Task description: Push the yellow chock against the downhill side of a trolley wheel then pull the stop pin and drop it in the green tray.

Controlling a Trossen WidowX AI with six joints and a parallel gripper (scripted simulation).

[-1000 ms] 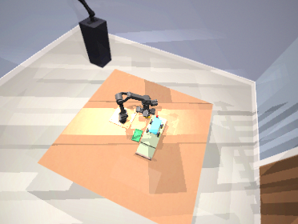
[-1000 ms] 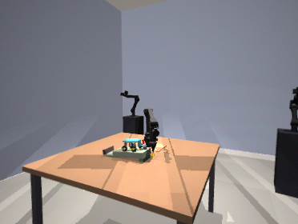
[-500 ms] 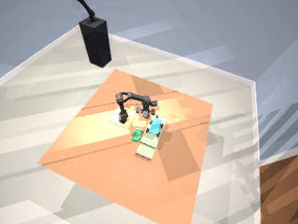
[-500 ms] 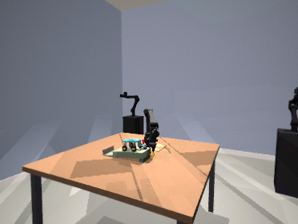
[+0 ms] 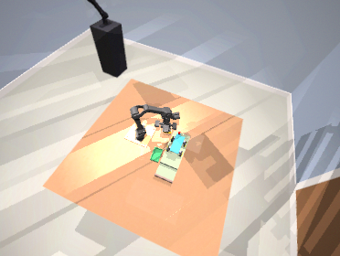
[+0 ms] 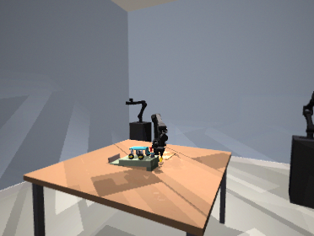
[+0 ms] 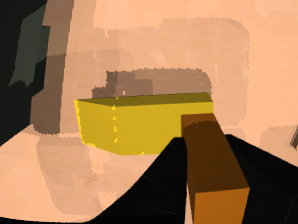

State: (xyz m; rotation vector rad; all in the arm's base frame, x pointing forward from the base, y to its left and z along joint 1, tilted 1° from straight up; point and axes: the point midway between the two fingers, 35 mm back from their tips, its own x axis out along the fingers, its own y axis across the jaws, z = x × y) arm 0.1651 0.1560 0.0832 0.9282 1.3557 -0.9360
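The red-headed stop pin is 140 mm ahead of my gripper tip, 70 mm above it and 10 mm to the right of it. From my gripper tip the other things lie so: ramp (160 mm ahead, 120 mm to the right, 10 mm below); blue trolley (160 mm ahead, 110 mm to the right, 50 mm above); yellow chock (20 mm ahead, 10 mm to the left, 10 mm below).
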